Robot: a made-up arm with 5 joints. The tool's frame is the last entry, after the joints. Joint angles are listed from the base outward.
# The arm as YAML. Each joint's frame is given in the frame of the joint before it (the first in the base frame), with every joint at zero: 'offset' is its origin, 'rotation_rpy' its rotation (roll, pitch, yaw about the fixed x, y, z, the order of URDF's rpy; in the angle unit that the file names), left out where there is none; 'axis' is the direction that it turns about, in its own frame. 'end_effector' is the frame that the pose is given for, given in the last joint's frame.
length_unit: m
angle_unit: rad
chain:
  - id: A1
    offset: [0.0, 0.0, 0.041]
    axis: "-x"
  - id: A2
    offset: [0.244, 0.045, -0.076]
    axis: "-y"
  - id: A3
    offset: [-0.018, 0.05, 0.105]
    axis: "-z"
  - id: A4
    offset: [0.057, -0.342, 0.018]
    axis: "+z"
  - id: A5
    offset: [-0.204, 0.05, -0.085]
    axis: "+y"
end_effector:
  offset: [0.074, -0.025, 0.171]
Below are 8 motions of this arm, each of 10 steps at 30 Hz.
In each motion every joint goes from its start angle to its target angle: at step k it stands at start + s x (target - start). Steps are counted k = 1, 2, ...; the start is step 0. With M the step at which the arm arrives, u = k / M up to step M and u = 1 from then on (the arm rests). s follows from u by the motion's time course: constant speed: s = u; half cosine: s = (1 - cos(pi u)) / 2; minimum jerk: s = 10 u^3 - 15 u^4 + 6 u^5.
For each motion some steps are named. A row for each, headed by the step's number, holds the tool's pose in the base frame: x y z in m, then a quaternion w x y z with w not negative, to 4 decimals.
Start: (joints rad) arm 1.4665 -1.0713 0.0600 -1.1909 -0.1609
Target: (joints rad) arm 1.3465 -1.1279 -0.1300 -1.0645 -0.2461
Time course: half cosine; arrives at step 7
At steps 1, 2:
1: 0.4330 0.0244 0.1352 0.3214 -0.7392 -0.0479 -0.5900
2: 0.4349 0.0206 0.1336 0.3405 -0.7399 -0.0281 -0.5796

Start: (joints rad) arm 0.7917 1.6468 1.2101 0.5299 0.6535
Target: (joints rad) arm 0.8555 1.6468 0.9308 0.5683 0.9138
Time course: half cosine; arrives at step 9
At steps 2, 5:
2: 0.1455 -0.3274 -0.2139 0.8876 -0.0596 -0.4532 0.0561
5: 0.1641 -0.3426 -0.1512 0.9030 -0.1460 -0.3953 0.0839

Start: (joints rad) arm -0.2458 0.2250 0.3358 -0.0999 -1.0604
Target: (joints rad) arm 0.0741 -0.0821 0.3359 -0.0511 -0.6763
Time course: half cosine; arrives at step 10
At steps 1, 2, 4, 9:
1: -0.1408 -0.0958 0.0493 0.7914 0.0067 -0.5512 -0.2644
2: -0.1358 -0.1007 0.0626 0.8055 0.0005 -0.5351 -0.2547
4: -0.1149 -0.1134 0.1086 0.8508 -0.0244 -0.4748 -0.2237
9: -0.0425 -0.1159 0.2123 0.9329 -0.1025 -0.3009 -0.1692

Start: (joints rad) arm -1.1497 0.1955 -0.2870 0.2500 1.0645
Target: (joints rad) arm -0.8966 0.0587 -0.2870 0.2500 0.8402
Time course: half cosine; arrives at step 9
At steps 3, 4, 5, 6, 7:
3: 0.3356 -0.1013 -0.1380 0.8281 0.3290 0.2249 0.3942
4: 0.3355 -0.1128 -0.1319 0.8339 0.3189 0.2254 0.3900
5: 0.3354 -0.1247 -0.1249 0.8399 0.3082 0.2260 0.3855
6: 0.3354 -0.1355 -0.1178 0.8453 0.2980 0.2266 0.3812
7: 0.3354 -0.1441 -0.1116 0.8496 0.2898 0.2270 0.3776

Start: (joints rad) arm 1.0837 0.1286 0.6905 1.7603 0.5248
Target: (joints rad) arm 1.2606 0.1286 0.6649 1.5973 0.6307
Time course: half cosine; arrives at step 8
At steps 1, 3, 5, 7, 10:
1: -0.0126 -0.0752 0.2726 0.6371 -0.5780 0.3955 0.3219
3: -0.0096 -0.0663 0.2713 0.6278 -0.5978 0.4055 0.2899
5: -0.0051 -0.0544 0.2691 0.6134 -0.6244 0.4175 0.2440
7: -0.0017 -0.0464 0.2675 0.6024 -0.6421 0.4245 0.2111
10: -0.0012 -0.0454 0.2672 0.6008 -0.6446 0.4253 0.2065

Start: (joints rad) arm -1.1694 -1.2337 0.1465 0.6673 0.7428
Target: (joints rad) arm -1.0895 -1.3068 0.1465 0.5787 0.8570
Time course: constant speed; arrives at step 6
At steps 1, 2, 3, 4, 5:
1: 0.3323 -0.1068 -0.1802 0.4027 0.3343 0.5512 0.6498
2: 0.3306 -0.1062 -0.1790 0.3963 0.3231 0.5672 0.6456
3: 0.3288 -0.1057 -0.1779 0.3896 0.3119 0.5830 0.6411
4: 0.3269 -0.1053 -0.1769 0.3826 0.3008 0.5986 0.6362
5: 0.3249 -0.1050 -0.1759 0.3752 0.2897 0.6140 0.6311

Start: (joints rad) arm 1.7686 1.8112 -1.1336 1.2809 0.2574
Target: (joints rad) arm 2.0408 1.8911 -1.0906 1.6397 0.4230
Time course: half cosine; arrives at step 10
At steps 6, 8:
6: -0.0252 0.2324 0.0201 0.6113 0.6438 -0.2534 -0.3843
8: -0.0254 0.2244 0.0039 0.6649 0.6116 -0.2618 -0.3396

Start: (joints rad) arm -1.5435 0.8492 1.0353 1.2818 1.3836
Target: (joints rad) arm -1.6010 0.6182 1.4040 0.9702 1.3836
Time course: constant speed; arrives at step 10
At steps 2, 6, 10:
2: 0.0213 0.3094 -0.0499 0.7162 0.6362 0.1859 0.2186
6: -0.0145 0.3025 0.0065 0.6132 0.7169 0.2605 0.2051
10: -0.0440 0.2838 0.0636 0.5008 0.7764 0.3373 0.1809

